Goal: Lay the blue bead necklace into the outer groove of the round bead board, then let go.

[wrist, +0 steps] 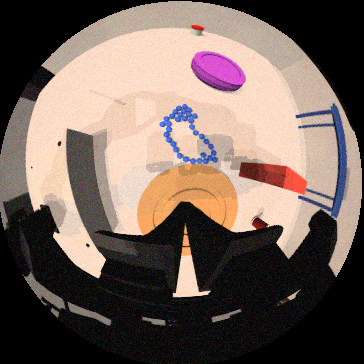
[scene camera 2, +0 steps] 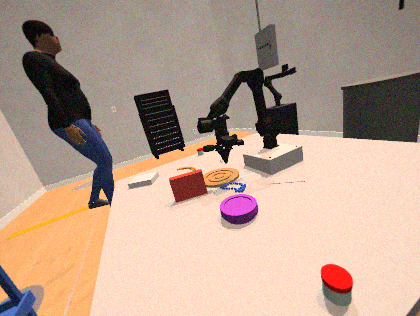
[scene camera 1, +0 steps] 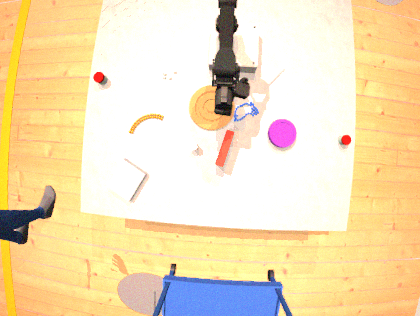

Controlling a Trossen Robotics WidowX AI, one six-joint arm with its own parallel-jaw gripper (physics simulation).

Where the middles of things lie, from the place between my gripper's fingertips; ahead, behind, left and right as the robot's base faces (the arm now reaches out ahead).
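The round bead board (scene camera 1: 201,107) is 8 cm below my hand, 2 cm ahead of it and 6 cm to the right of it. There's a purple disc (scene camera 2: 238,209) too, and that disc is 10 cm ahead of my hand, 26 cm to the left of it and 7 cm below it. As for the red block (scene camera 2: 189,185), it's 20 cm ahead of my hand, 1 cm to the left of it and 3 cm below it.
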